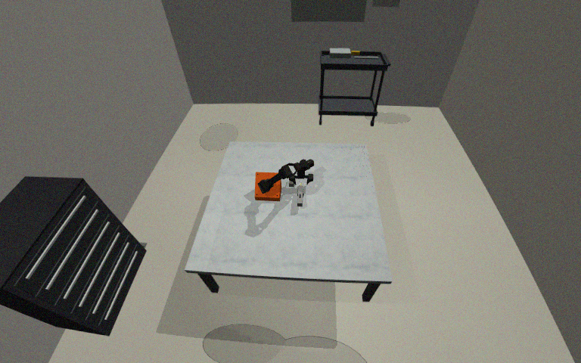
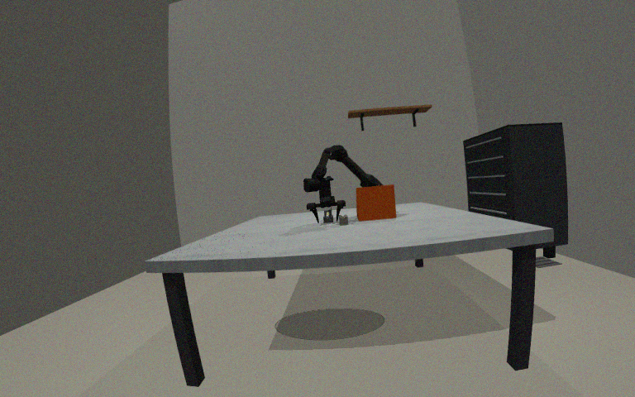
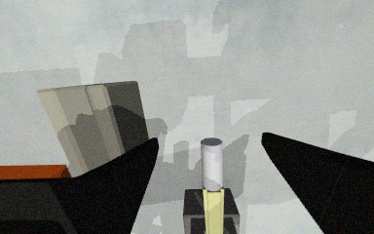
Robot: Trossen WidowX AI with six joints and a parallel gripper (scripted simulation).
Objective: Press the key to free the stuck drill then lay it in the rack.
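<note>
Right now the drill is 10 mm ahead of my gripper tip, 50 mm to the right of it and 30 mm above it. The rest, counted from my gripper tip: grey grooved block: 80 mm behind, 10 mm to the left, 10 mm above.
</note>
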